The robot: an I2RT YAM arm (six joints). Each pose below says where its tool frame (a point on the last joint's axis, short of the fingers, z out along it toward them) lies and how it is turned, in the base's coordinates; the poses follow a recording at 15 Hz.
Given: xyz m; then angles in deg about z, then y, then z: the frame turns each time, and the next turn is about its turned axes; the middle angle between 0 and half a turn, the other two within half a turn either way.
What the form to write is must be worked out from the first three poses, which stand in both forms.
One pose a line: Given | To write
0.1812 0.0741 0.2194 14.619 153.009 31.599 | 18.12 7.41 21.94 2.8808 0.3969 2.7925
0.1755 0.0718 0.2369 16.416 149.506 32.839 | 17.55 7.18 23.69 2.8325 0.4405 2.7852
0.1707 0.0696 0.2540 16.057 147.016 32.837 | 17.07 6.96 25.40 2.8032 0.4751 2.7661
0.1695 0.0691 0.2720 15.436 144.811 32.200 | 16.95 6.91 27.20 2.7822 0.5094 2.7545
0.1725 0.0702 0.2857 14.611 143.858 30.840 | 17.25 7.02 28.57 2.7833 0.5310 2.7600
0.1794 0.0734 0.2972 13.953 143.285 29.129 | 17.94 7.34 29.72 2.7934 0.5495 2.7776
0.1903 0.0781 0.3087 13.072 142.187 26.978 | 19.03 7.81 30.87 2.8031 0.5780 2.7974
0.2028 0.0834 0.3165 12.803 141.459 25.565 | 20.28 8.34 31.65 2.8105 0.5969 2.8161
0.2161 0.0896 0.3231 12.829 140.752 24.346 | 21.61 8.96 32.31 2.8167 0.6143 2.8367
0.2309 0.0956 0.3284 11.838 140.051 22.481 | 23.09 9.56 32.84 2.8316 0.6352 2.8532
